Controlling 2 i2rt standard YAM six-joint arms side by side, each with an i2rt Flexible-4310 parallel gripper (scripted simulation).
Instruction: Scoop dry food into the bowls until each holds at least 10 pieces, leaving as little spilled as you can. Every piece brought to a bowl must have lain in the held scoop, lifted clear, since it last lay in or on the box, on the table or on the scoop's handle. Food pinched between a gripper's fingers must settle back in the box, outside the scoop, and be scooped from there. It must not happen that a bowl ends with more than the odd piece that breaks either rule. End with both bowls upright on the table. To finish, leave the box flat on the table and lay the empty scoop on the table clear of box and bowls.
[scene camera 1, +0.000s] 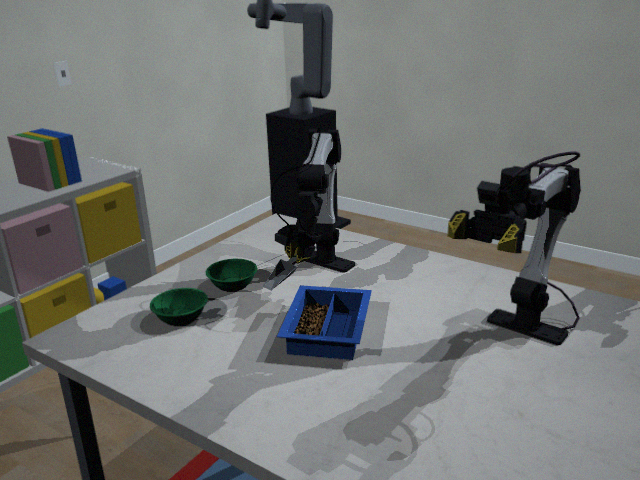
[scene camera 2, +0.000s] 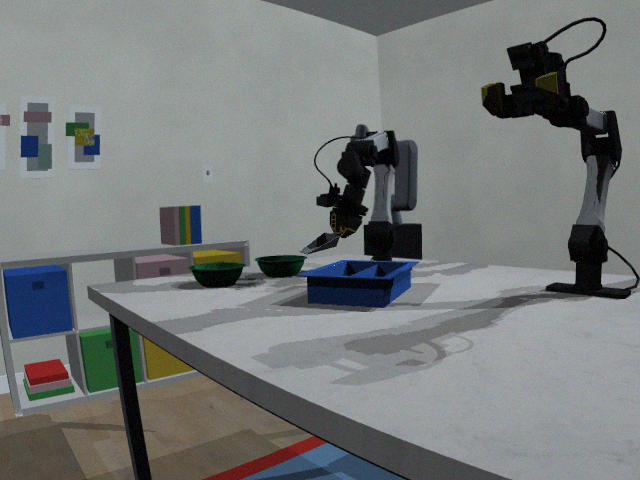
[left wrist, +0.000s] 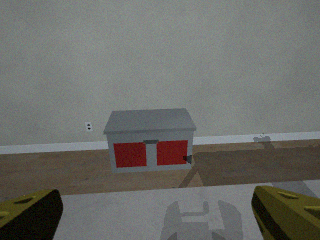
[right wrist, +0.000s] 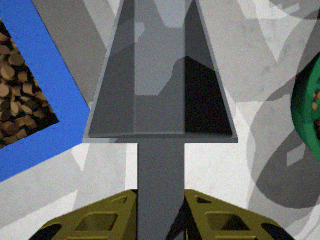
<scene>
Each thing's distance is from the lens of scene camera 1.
left gripper (scene camera 1: 475, 241): 129 cm
right gripper (scene camera 1: 294, 261): 182 cm
blue box (scene camera 1: 341, 320): 176 cm
green bowl (scene camera 1: 181, 300): 188 cm
green bowl (scene camera 1: 230, 271): 203 cm
</scene>
